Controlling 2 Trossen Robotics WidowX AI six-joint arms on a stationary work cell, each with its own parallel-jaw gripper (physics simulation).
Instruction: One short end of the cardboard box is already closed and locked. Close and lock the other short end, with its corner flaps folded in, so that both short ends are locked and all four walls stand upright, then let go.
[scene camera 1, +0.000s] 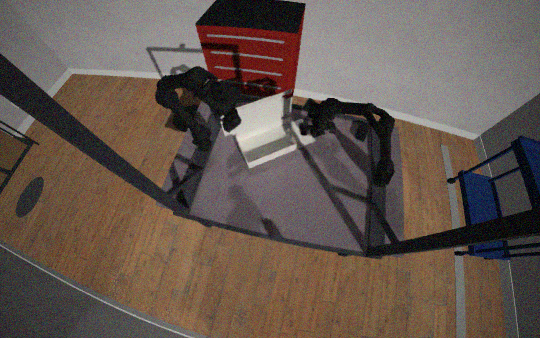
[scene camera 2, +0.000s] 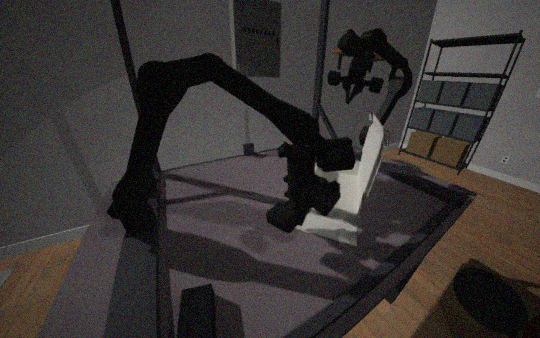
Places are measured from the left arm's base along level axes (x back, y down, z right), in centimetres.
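Pixels of known places: left gripper, fingertip midpoint: (scene camera 1: 240, 120) (scene camera 2: 347, 103); right gripper, fingertip midpoint: (scene camera 1: 313, 137) (scene camera 2: 300, 224); left arm's base at its link origin: (scene camera 1: 205, 145); right arm's base at its link origin: (scene camera 1: 379, 180) (scene camera 2: 141, 225).
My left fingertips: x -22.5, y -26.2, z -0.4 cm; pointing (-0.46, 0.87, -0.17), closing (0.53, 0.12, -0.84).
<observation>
For each thing: its top centre in the pictures, then the offset to it from my left fingertips. "pt": a spot on its surface instead. Level surfaces: height alone.
- white cardboard box at a spot on its surface: (scene camera 2: 350, 187) pt dx -3.6, dy +27.9, dz -10.9 cm
- pale end flap at a spot on its surface: (scene camera 2: 332, 223) pt dx -23.3, dy +27.8, dz -20.7 cm
- work surface at its surface level: dy +28.1 cm
The white cardboard box (scene camera 1: 265, 150) (scene camera 2: 350, 187) stands on the work surface, its tall lid panel (scene camera 1: 260, 115) (scene camera 2: 372, 145) standing up. At the picture's right end in scene camera 1, a pale end flap (scene camera 1: 303, 134) (scene camera 2: 332, 223) lies low and outward; the corner flaps there are hard to make out. My right gripper (scene camera 1: 304, 125) (scene camera 2: 303, 221) is shut and empty, low beside that flap; whether it touches is unclear. My left gripper (scene camera 2: 349, 99) is shut and empty, pointing down above the box's other end; its fingertips are hard to see in scene camera 1.
A red tool cabinet (scene camera 1: 250, 55) stands behind the work surface (scene camera 1: 280, 200) (scene camera 2: 210, 215). Dark frame posts rise at its corners. A blue cart (scene camera 1: 480, 197) stands at the right of scene camera 1. A storage rack (scene camera 2: 477, 40) stands at the back right of scene camera 2.
</observation>
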